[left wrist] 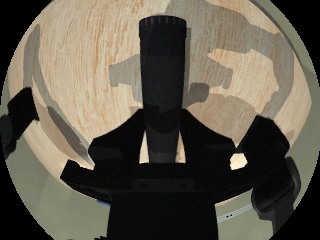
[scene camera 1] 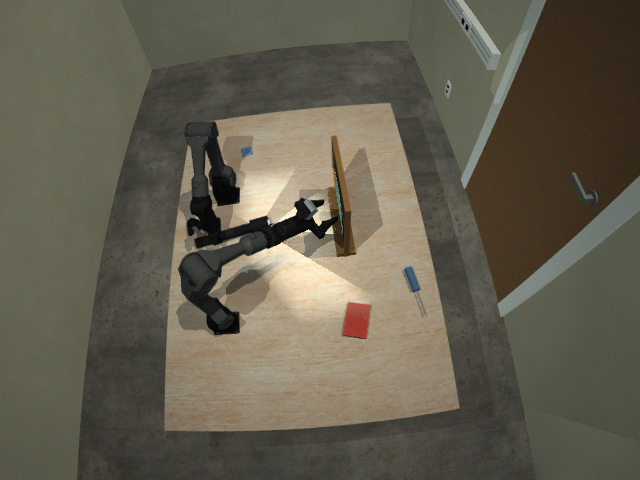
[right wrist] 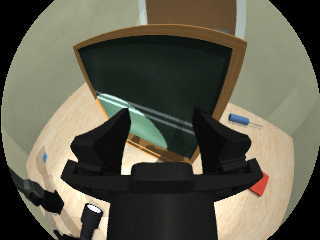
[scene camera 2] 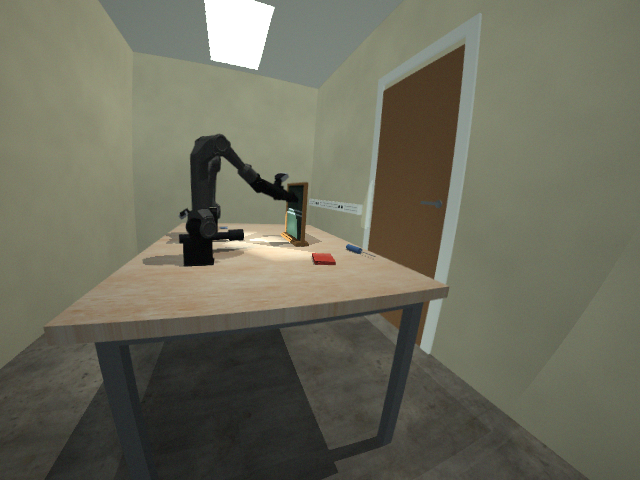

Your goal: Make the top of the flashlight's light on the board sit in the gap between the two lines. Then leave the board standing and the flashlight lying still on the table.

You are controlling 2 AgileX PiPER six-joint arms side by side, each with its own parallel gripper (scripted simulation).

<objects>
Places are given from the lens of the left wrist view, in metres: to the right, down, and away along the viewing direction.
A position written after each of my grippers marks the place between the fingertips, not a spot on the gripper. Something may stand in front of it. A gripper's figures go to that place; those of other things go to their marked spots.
my left gripper (left wrist: pixel 162 116): 0.00, 0.00, 0.13
black flashlight (left wrist: pixel 162 38): 0.00, -0.06, 0.07
</objects>
